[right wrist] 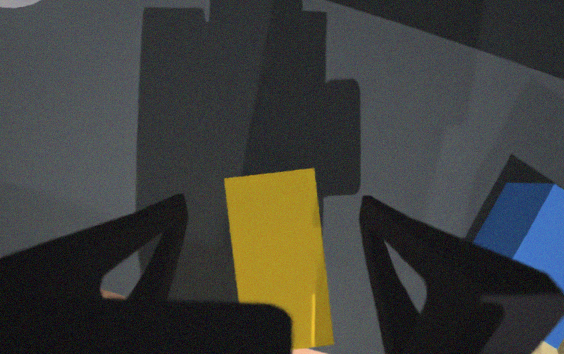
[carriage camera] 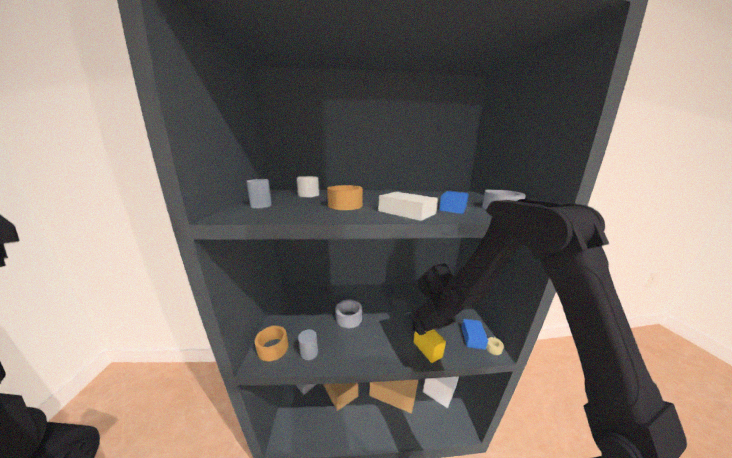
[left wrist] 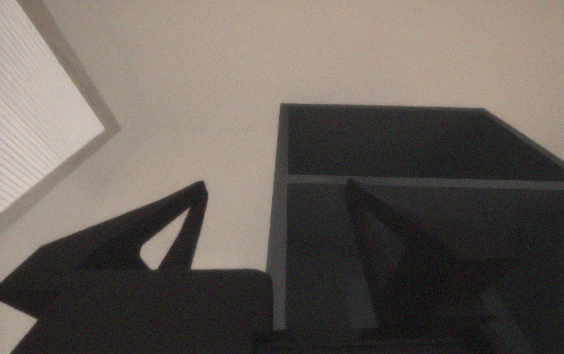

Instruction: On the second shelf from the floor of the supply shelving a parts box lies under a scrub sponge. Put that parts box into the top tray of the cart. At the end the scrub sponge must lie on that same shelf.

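Frame: origin at the left arm's base, x ahead, y left, z up, level; millimetres.
Seen in the pictures: left gripper, fingertip midpoint: (left wrist: 276,186); right gripper, fingertip midpoint: (right wrist: 273,206) (carriage camera: 424,324).
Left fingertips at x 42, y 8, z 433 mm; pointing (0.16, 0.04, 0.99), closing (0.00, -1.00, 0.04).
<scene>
Offsets run from my left fingertips to a thing's top centre. Level surfaces: height alone.
A yellow block @(369 mm ahead, 584 mm right, 543 mm down) (carriage camera: 430,345) (right wrist: 277,240), which looks like the scrub sponge, lies on the shelf @(613 mm down) (carriage camera: 367,353) near its front edge. A blue box @(407 mm ahead, 759 mm right, 573 mm down) (carriage camera: 473,333) (right wrist: 520,235), perhaps the parts box, lies on the same shelf to its right, apart from it, with its top uncovered. My right gripper (carriage camera: 423,324) (right wrist: 273,206) is open and empty, just above and behind the yellow block, whose shape shows between the fingertips in the right wrist view. My left gripper (left wrist: 276,186) is open and empty, away from the shelving. The cart does not show.
An orange ring (carriage camera: 270,343), a grey cylinder @(369 mm ahead, 202 mm right, 543 mm down) (carriage camera: 308,344), a grey ring @(521 mm ahead, 325 mm right, 565 mm down) (carriage camera: 348,314) and a small cream ring @(358 mm ahead, 807 mm right, 588 mm down) (carriage camera: 495,345) share that shelf. The upper shelf (carriage camera: 334,231) holds several items, including a white block @(387 mm ahead, 480 mm right, 116 mm down) (carriage camera: 407,205). Brown boxes @(536 mm ahead, 534 mm right, 970 mm down) (carriage camera: 394,394) show below. Side posts (carriage camera: 207,302) flank the shelves.
</scene>
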